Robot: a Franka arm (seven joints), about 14 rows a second.
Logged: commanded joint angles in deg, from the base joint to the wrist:
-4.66 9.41 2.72 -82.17 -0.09 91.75 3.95
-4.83 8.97 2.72 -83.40 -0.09 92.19 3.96
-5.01 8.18 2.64 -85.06 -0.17 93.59 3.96
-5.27 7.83 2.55 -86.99 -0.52 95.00 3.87
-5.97 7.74 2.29 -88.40 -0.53 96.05 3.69
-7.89 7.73 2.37 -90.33 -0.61 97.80 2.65
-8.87 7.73 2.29 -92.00 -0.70 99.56 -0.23
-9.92 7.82 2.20 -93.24 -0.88 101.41 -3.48
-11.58 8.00 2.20 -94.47 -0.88 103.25 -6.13
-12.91 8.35 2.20 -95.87 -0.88 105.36 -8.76
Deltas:
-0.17 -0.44 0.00 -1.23 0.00 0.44 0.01
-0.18 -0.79 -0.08 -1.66 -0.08 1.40 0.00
-0.26 -0.35 -0.09 -1.93 -0.35 1.41 -0.09
-0.70 -0.09 -0.26 -1.41 -0.01 1.05 -0.18
-1.92 -0.01 0.08 -1.93 -0.08 1.75 -1.04
-0.98 0.00 -0.08 -1.67 -0.09 1.76 -2.88
-1.05 0.09 -0.09 -1.24 -0.18 1.85 -3.25
-1.66 0.18 0.00 -1.23 0.00 1.84 -2.65
-1.33 0.35 0.00 -1.40 0.00 2.11 -2.63

